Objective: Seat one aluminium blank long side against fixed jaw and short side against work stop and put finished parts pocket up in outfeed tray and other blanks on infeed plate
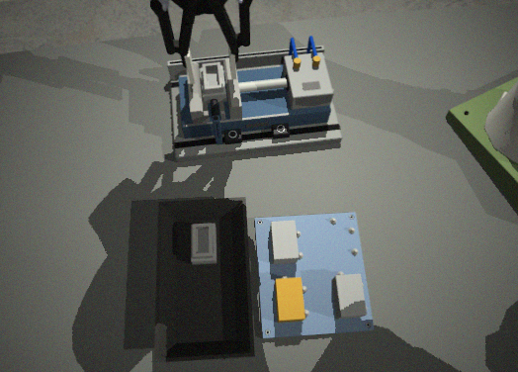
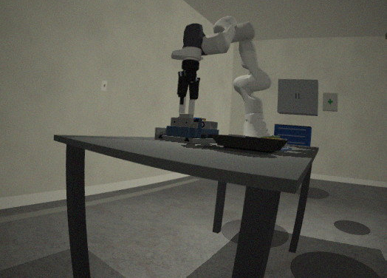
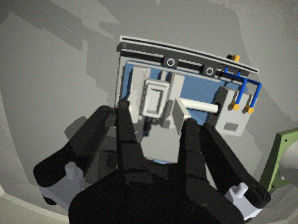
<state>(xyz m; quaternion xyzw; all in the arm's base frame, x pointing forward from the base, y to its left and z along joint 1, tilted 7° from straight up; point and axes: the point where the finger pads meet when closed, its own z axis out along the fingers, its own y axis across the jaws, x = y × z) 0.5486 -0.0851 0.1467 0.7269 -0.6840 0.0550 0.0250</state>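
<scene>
Now: the moving jaw 7 cm below my hand and 3 cm behind it. Round my hand: work stop: 6 cm below, 5 cm to the left; then fixed jaw: 7 cm below, 3 cm ahead, 1 cm to the left; then vise: 11 cm below, 7 cm behind.
</scene>
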